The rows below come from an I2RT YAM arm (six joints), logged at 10 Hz.
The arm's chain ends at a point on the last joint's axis. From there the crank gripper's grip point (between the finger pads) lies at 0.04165 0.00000 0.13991 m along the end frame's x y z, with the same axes.
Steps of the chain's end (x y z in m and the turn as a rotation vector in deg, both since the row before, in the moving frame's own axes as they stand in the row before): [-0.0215, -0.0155, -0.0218, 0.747, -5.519, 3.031]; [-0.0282, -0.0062, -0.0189, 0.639, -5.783, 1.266]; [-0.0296, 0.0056, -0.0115, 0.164, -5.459, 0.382]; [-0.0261, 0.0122, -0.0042, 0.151, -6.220, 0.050]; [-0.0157, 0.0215, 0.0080, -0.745, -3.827, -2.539]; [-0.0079, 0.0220, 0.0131, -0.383, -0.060, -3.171]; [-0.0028, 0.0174, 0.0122, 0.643, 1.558, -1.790]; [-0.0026, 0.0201, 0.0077, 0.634, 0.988, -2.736]
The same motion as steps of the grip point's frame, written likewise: [-0.0352, -0.0155, -0.0184, 0.747, -5.519, 3.031]; [-0.0425, -0.0070, -0.0154, 0.639, -5.783, 1.266]; [-0.0431, 0.0054, -0.0082, 0.164, -5.459, 0.382]; [-0.0415, 0.0119, -0.0005, 0.151, -6.220, 0.050]; [-0.0251, 0.0217, 0.0105, -0.745, -3.827, -2.539]; [-0.0081, 0.0206, 0.0131, -0.383, -0.060, -3.171]; [0.0009, 0.0145, 0.0110, 0.643, 1.558, -1.790]; [-0.0003, 0.0165, 0.0069, 0.634, 0.988, -2.736]
